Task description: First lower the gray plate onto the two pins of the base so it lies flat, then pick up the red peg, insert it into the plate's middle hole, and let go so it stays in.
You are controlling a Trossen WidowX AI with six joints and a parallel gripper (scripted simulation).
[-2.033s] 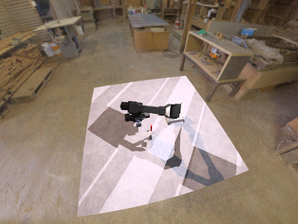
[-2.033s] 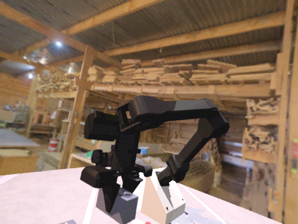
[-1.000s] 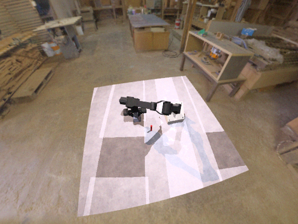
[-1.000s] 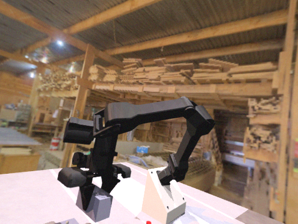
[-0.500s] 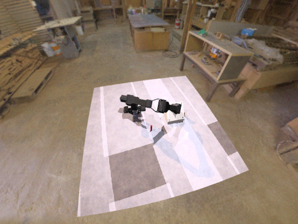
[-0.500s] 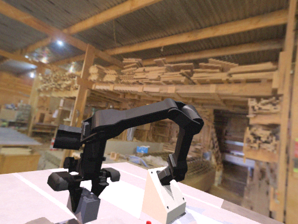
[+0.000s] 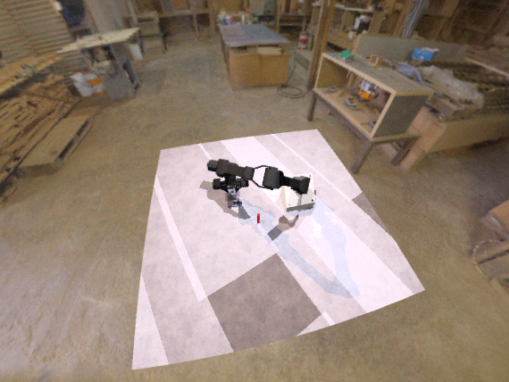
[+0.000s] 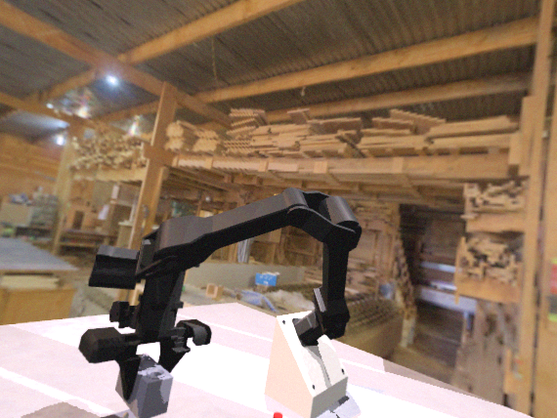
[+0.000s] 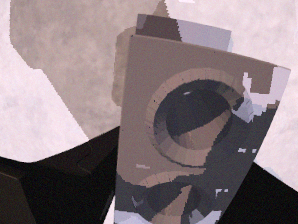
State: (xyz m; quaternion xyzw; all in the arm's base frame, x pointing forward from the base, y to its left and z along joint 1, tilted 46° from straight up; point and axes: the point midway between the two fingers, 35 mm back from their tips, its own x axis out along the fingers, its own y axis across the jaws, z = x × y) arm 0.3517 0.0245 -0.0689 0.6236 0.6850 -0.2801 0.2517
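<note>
The base lies 50 mm below my gripper tip. From my gripper tip the other things lie so: red peg 130 mm behind, 170 mm to the left, 20 mm below; then gray plate 30 mm above.
</note>
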